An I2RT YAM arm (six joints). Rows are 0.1 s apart.
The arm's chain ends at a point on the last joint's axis. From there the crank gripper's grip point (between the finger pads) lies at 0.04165 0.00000 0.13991 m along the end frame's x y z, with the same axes.
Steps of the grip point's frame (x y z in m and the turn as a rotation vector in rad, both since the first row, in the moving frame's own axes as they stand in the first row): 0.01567, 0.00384, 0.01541, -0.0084, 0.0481, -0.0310; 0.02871, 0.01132, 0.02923, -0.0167, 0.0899, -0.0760; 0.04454, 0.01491, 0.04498, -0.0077, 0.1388, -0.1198; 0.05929, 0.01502, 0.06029, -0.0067, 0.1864, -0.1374; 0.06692, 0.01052, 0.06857, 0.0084, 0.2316, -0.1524; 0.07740, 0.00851, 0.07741, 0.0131, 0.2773, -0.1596; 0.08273, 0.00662, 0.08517, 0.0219, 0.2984, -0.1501; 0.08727, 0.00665, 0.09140, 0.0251, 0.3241, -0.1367
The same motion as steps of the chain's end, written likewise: 0.00899, 0.00407, 0.01757, -0.0084, 0.0481, -0.0310; 0.01636, 0.01266, 0.03352, -0.0167, 0.0899, -0.0760; 0.02586, 0.01998, 0.05206, -0.0077, 0.1388, -0.1198; 0.03449, 0.02157, 0.07039, -0.0067, 0.1864, -0.1374; 0.03661, 0.02036, 0.08185, 0.0084, 0.2316, -0.1524; 0.04152, 0.01984, 0.09415, 0.0131, 0.2773, -0.1596; 0.04429, 0.01873, 0.10364, 0.0219, 0.2984, -0.1501; 0.04565, 0.01857, 0.11201, 0.0251, 0.3241, -0.1367
